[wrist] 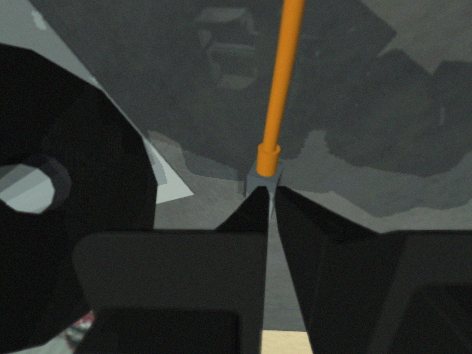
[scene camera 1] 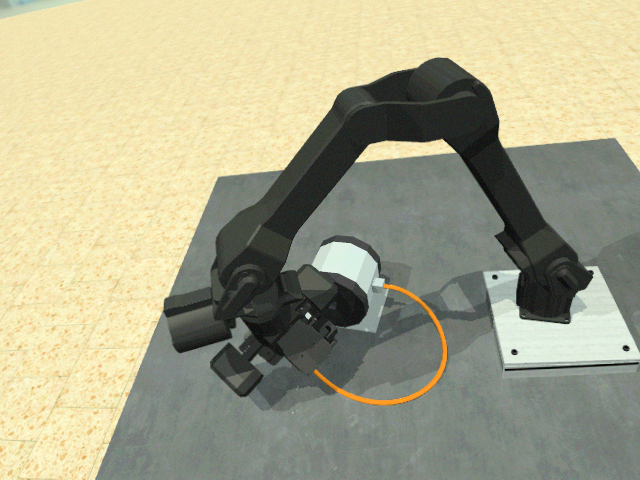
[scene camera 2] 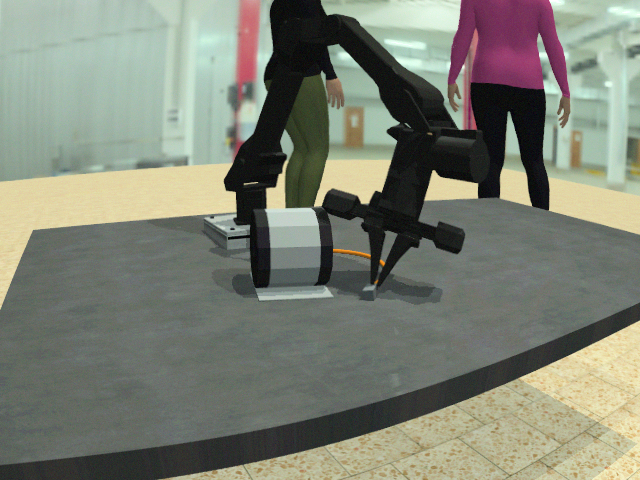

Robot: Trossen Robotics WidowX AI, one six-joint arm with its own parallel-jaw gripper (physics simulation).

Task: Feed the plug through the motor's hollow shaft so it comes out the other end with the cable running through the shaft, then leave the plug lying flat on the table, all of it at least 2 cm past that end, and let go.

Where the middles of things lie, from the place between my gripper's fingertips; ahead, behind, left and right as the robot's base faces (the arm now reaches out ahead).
Labels:
Right now my hand is 1 cm to the left of the grey plug (wrist: 254, 179) and 1 cm above it.

